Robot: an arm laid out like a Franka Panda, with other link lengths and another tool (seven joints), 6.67 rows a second.
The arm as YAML. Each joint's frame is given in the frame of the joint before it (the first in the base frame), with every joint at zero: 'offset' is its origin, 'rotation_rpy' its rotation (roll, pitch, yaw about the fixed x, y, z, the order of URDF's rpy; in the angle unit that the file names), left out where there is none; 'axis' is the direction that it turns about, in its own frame. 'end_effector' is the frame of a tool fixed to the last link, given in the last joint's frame.
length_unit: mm
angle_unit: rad
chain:
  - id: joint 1
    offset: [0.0, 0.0, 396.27]
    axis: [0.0, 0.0, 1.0]
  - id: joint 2
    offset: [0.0, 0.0, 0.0]
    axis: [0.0, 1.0, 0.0]
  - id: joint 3
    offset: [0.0, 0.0, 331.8]
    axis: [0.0, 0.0, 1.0]
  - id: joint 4
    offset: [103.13, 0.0, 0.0]
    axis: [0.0, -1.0, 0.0]
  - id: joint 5
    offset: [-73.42, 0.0, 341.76]
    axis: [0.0, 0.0, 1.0]
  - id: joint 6
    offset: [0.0, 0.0, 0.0]
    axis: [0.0, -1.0, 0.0]
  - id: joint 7
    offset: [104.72, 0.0, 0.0]
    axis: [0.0, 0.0, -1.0]
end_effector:
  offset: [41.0, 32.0, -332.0]
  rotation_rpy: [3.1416, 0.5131, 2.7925]
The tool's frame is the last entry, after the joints.
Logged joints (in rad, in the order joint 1, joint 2, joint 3, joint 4, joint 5, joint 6, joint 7), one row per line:
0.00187 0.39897 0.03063 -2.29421 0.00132 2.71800 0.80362
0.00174 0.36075 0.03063 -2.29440 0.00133 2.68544 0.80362
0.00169 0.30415 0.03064 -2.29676 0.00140 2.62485 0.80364
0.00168 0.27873 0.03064 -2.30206 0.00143 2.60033 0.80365
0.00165 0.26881 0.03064 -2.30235 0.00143 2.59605 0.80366
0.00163 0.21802 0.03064 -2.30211 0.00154 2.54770 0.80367
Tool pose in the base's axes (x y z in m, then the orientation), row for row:
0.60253 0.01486 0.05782 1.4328 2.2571 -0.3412
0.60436 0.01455 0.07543 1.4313 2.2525 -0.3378
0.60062 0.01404 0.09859 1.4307 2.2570 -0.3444
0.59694 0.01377 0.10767 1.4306 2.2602 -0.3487
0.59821 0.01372 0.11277 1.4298 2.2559 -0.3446
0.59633 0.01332 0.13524 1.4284 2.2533 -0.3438
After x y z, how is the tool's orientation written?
As a rotation vector, in radians.
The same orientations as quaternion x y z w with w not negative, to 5 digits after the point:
0.51843 0.81669 -0.12346 0.22137
0.51857 0.81609 -0.12239 0.22385
0.51778 0.81682 -0.12464 0.22176
0.51732 0.81731 -0.12609 0.22021
0.51763 0.81671 -0.12476 0.22243
0.51753 0.81640 -0.12456 0.22390

